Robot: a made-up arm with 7 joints. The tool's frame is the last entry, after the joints. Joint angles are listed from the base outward. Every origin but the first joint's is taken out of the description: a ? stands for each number. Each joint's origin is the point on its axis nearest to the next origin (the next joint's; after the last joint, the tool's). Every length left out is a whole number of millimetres.
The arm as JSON. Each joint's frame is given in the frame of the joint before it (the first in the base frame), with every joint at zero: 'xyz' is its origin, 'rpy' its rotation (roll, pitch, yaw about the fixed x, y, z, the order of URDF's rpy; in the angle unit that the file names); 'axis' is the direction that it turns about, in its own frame. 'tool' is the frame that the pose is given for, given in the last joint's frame.
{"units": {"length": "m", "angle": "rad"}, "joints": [
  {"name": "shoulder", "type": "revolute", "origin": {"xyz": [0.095, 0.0, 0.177], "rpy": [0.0, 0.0, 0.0]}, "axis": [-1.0, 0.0, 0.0]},
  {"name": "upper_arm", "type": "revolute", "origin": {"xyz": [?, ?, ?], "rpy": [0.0, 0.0, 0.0]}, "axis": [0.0, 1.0, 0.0]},
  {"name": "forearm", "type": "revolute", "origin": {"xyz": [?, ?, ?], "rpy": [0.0, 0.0, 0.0]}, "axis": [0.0, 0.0, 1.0]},
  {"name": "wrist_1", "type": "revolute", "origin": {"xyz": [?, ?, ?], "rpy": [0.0, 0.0, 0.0]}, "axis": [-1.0, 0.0, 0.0]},
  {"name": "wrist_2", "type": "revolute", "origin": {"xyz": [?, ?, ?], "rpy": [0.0, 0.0, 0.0]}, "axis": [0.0, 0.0, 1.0]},
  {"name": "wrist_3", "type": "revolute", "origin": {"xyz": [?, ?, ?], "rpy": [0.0, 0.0, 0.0]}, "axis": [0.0, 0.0, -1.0]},
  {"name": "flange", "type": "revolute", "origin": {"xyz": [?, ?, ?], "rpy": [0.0, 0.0, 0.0]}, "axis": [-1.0, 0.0, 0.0]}
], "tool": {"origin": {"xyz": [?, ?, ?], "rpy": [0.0, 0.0, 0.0]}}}
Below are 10 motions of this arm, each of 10 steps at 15 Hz.
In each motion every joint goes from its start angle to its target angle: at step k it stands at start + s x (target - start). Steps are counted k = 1, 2, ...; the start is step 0. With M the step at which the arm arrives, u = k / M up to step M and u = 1 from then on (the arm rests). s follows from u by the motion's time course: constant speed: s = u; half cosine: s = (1 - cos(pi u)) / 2; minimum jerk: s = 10 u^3 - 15 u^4 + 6 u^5.
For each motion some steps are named. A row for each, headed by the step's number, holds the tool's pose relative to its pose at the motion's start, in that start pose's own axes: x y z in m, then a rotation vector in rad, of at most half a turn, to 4 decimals.
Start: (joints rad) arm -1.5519 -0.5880 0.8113 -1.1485 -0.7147 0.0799 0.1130
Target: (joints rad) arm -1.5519 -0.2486 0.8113 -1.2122 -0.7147 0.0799 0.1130
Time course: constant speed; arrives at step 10
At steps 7, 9, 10:
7: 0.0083 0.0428 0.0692 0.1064 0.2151 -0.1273
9: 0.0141 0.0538 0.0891 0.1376 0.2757 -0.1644
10: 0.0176 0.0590 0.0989 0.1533 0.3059 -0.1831

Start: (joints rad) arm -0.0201 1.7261 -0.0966 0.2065 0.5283 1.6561 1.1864
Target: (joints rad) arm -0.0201 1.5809 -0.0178 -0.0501 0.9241 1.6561 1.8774
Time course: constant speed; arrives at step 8
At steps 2, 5, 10:
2: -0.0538 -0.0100 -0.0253 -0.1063 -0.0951 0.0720
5: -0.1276 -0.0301 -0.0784 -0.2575 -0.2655 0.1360
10: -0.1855 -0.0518 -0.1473 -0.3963 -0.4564 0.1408

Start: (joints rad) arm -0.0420 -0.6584 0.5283 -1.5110 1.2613 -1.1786 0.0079
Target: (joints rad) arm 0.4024 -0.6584 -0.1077 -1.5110 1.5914 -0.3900 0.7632
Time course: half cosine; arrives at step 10
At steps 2, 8, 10:
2: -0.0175 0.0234 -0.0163 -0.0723 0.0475 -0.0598
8: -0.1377 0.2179 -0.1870 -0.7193 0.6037 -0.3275
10: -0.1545 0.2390 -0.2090 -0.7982 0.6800 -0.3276

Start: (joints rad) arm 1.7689 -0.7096 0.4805 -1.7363 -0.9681 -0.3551 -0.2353
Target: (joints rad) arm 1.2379 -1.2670 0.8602 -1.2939 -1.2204 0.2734 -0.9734
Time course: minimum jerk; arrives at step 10
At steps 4, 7, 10:
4: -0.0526 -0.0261 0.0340 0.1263 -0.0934 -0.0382
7: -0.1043 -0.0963 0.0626 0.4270 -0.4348 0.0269
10: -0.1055 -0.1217 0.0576 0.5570 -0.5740 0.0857

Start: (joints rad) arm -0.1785 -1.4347 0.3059 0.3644 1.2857 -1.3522 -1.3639
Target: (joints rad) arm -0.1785 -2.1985 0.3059 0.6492 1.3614 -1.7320 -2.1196
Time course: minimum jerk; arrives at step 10
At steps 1, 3, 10:
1: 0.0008 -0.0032 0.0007 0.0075 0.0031 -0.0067
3: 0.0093 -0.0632 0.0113 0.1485 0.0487 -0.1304
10: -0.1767 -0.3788 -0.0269 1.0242 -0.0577 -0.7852

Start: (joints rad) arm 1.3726 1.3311 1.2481 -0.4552 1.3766 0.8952 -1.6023
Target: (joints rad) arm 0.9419 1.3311 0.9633 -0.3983 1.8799 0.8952 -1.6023
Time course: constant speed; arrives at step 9
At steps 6, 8, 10:
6: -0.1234 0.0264 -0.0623 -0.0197 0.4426 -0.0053
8: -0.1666 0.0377 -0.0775 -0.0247 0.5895 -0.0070
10: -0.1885 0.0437 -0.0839 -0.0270 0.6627 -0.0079

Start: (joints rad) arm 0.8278 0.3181 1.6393 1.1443 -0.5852 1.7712 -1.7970
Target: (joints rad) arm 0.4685 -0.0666 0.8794 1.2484 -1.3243 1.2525 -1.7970
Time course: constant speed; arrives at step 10
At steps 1, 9, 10:
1: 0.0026 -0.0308 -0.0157 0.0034 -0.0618 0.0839
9: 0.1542 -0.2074 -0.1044 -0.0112 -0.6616 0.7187
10: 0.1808 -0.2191 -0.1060 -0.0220 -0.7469 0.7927

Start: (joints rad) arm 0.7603 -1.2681 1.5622 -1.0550 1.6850 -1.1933 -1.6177
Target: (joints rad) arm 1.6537 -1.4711 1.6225 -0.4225 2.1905 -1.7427 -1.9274
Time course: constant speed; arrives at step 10
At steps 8, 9, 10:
8: 0.8017 -0.2198 -0.5569 0.7563 1.3275 0.5895
9: 0.8645 -0.1581 -0.6702 0.7894 1.5271 0.6683
10: 0.9061 -0.0808 -0.7836 0.8045 1.7321 0.7465

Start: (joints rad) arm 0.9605 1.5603 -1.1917 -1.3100 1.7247 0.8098 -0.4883
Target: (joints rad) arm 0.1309 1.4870 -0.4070 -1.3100 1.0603 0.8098 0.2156
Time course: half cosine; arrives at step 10
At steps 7, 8, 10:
7: -0.0287 0.2418 0.1494 0.2758 0.8716 -0.2974
8: -0.0245 0.2634 0.1953 0.2906 1.0308 -0.2799
10: -0.0190 0.2778 0.2385 0.3004 1.1706 -0.2480

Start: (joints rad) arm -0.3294 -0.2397 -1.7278 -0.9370 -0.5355 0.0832 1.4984
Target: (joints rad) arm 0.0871 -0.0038 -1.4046 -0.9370 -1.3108 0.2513 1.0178
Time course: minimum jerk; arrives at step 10
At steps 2, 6, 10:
2: -0.0142 -0.0012 -0.0082 0.0170 0.0197 -0.0041
6: -0.1230 -0.0197 -0.1434 0.2064 0.2248 -0.1510
10: -0.1497 -0.0377 -0.2367 0.3208 0.3117 -0.2955

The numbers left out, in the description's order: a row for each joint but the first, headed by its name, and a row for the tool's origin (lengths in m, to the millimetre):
upper_arm: 0.0 0.076 0.205
forearm: -0.221 0.0 0.176
wrist_1: 0.154 0.294 0.0
wrist_2: 0.0 0.09 -0.189
wrist_3: 0.246 0.069 0.0
flange: -0.109 -0.112 0.0
tool: 0.0 0.096 0.187

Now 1 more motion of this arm.
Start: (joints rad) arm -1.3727 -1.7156 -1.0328 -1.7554 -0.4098 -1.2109 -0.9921
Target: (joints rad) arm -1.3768 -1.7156 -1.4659 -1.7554 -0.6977 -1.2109 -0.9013
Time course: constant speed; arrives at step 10
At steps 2, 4, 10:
2: 0.0004 0.0293 0.0342 -0.0782 -0.0686 0.0282
4: -0.0013 0.0597 0.0648 -0.1527 -0.1394 0.0582
10: -0.0171 0.1528 0.1347 -0.3526 -0.3643 0.1583

